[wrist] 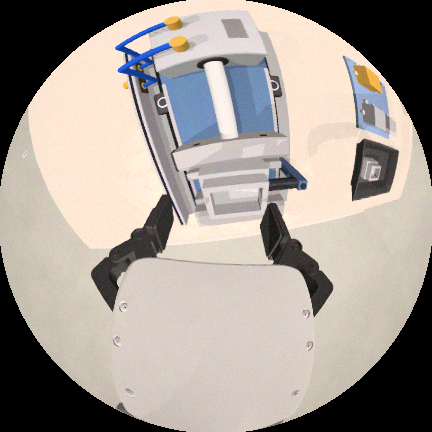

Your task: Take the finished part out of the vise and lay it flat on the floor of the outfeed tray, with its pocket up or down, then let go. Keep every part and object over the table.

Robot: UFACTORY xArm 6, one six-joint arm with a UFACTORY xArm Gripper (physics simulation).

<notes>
In view: a pale jaw [247,145] and a white rod [215,74].
</notes>
